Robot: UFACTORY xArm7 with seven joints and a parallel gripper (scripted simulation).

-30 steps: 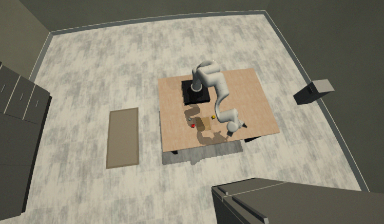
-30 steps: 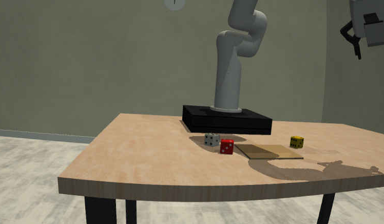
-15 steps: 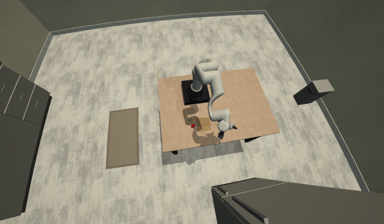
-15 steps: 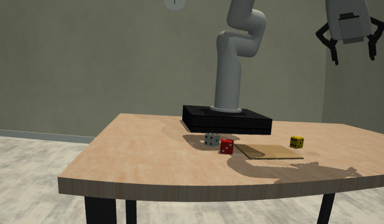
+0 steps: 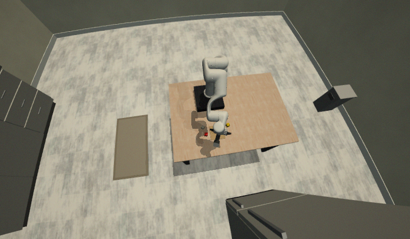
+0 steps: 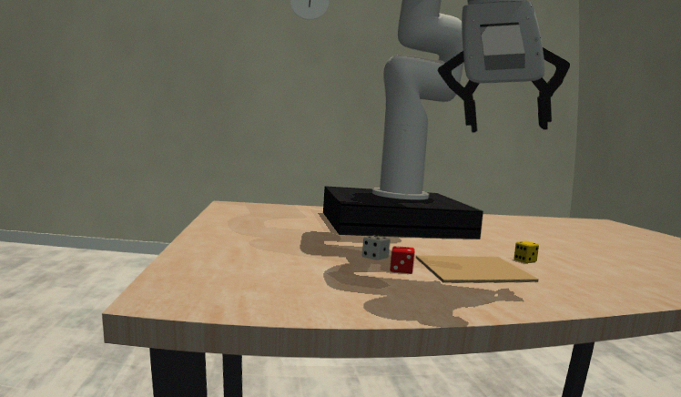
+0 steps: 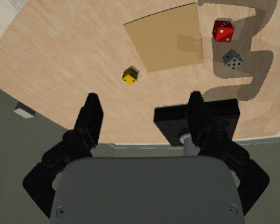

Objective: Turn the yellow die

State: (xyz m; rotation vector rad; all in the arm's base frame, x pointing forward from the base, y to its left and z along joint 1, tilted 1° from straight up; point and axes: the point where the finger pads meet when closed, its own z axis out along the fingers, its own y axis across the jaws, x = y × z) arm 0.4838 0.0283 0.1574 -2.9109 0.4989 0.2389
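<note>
Now: the white die 13 cm behind my hand, 14 cm to the right of it and 19 cm below it. Round my hand: yellow die: 13 cm behind, 11 cm to the left, 19 cm below; then red die: 5 cm behind, 11 cm to the right, 19 cm below; then tan mat: 7 cm behind, 20 cm below.
</note>
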